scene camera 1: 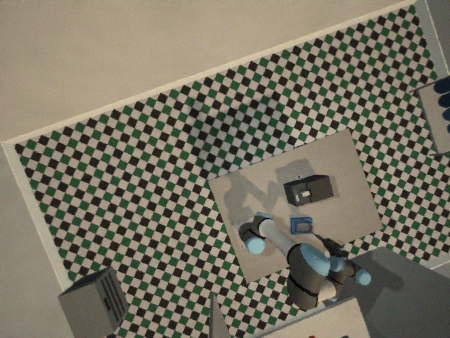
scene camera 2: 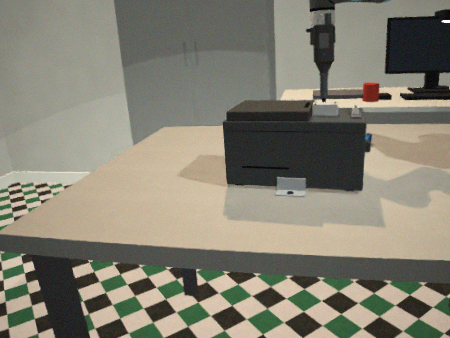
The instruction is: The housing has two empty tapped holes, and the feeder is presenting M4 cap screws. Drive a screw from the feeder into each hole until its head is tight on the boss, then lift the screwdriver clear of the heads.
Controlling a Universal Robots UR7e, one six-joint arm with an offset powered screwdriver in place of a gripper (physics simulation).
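The screw feeder (scene camera 1: 320,190) (scene camera 2: 295,155) is a dark box on the table, with a white block (scene camera 1: 303,194) (scene camera 2: 325,109) on its top. A blue fixture (scene camera 1: 294,226) (scene camera 2: 368,140) stands beside the feeder on the robot's side and holds a grey housing (scene camera 1: 303,226). The housing's holes and any screw heads are too small to make out. My screwdriver (scene camera 1: 315,235) (scene camera 2: 324,100) points down at the housing's side, away from the feeder. In scene camera 2 it stands upright behind the feeder, its tip end hidden by the white block. Whether its bit carries a screw cannot be told.
The arm's base (scene camera 1: 250,230) stands on the table (scene camera 1: 350,150) (scene camera 2: 125,200), with the arm reaching around the fixture's near side. A small silver bracket (scene camera 2: 291,187) is at the feeder's foot. A red mug (scene camera 2: 371,92) and a monitor (scene camera 2: 415,45) stand on the desk behind.
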